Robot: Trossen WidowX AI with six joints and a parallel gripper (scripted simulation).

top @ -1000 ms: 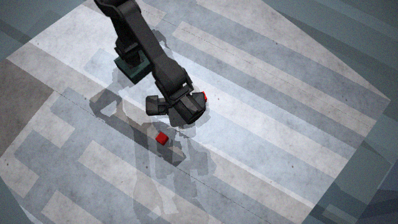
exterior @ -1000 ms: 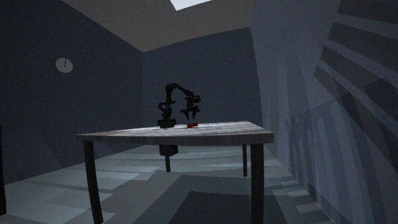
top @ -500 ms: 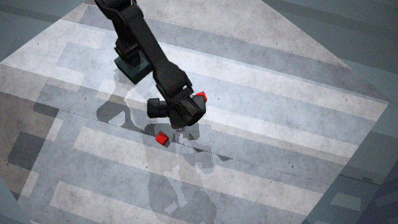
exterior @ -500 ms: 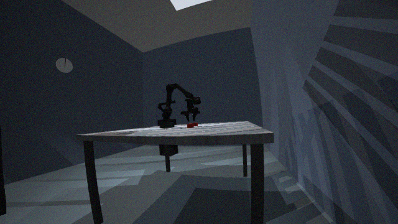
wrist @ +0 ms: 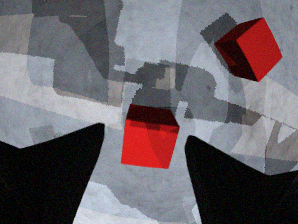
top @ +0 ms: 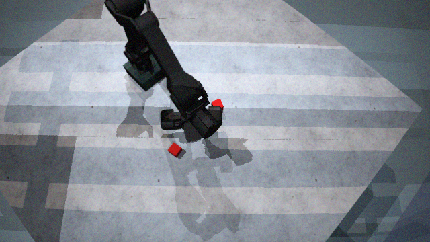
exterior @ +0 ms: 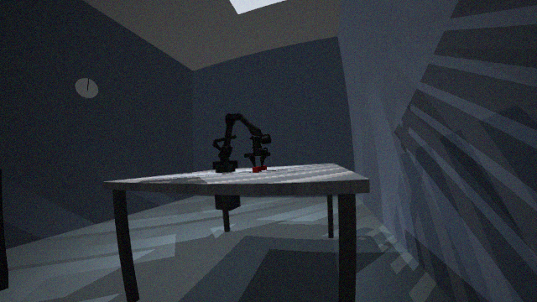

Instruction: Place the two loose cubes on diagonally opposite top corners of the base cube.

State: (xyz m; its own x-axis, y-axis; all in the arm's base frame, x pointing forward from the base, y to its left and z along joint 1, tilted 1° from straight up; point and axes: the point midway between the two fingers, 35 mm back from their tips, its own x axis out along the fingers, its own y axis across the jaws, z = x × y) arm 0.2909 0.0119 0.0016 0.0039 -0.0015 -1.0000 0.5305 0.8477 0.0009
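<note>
The red cube is 10 mm below my gripper tip and 10 mm behind it.
</note>
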